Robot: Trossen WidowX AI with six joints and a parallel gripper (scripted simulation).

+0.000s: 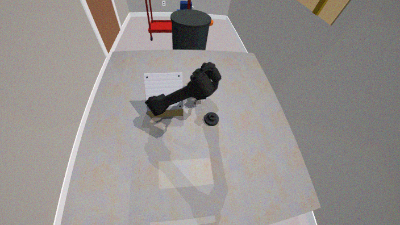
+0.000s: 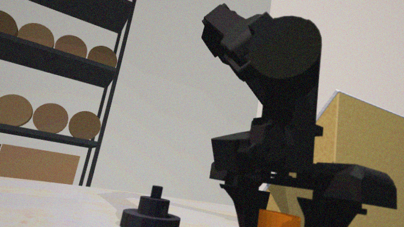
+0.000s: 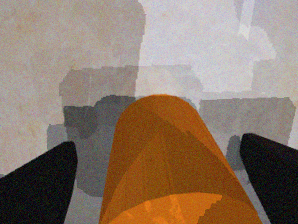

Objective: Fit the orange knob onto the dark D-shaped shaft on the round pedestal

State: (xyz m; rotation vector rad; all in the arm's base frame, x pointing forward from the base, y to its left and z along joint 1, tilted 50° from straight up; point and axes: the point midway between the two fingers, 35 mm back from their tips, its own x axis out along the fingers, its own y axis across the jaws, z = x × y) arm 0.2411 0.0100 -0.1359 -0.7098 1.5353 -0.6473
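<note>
Right now my gripper tip is 19 cm to the left of the dark round pedestal, 6 cm short of it and 2 cm below it. The rest, counted from my gripper tip: orange knob: 2 cm above.
</note>
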